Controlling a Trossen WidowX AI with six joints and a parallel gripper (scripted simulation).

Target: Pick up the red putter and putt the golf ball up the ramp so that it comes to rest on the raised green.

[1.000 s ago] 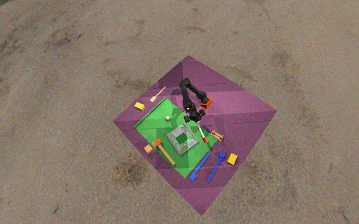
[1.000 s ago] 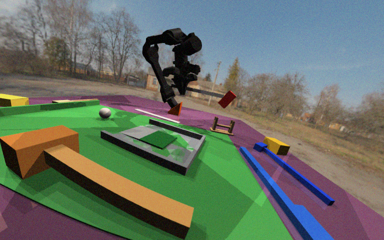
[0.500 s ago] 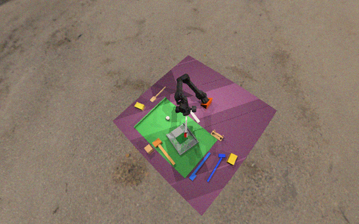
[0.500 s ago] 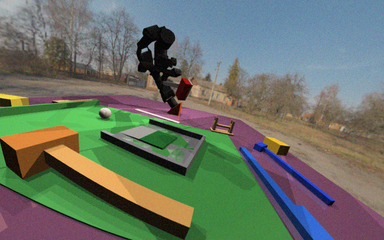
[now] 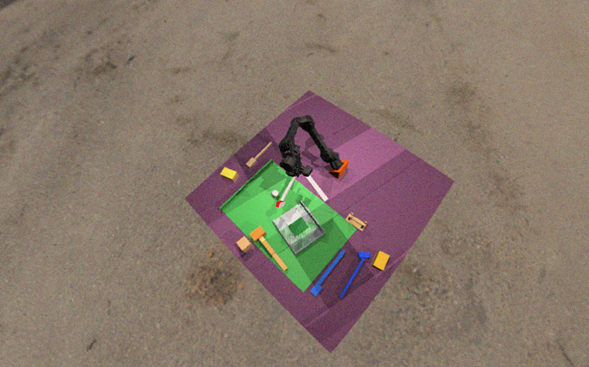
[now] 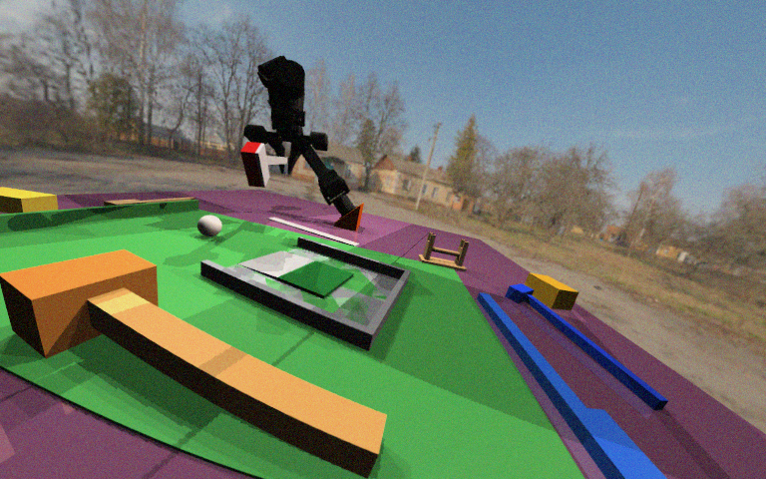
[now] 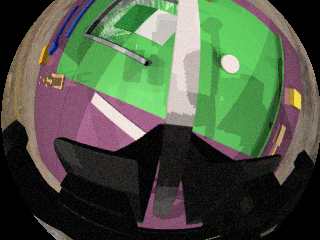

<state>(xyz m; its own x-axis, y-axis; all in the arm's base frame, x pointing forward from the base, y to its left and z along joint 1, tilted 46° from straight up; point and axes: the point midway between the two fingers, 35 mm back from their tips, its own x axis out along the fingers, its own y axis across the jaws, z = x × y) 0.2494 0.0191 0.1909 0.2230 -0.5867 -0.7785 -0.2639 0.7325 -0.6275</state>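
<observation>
The red putter is 8 cm ahead of my gripper tip, 2 cm to the left of it and 2 cm above it. Round my gripper tip: white strip 8 cm behind, 5 cm to the left, 15 cm below; then green mat 22 cm ahead, 9 cm to the left, 15 cm below; then white golf ball 14 cm ahead, 7 cm to the right, 12 cm below.
</observation>
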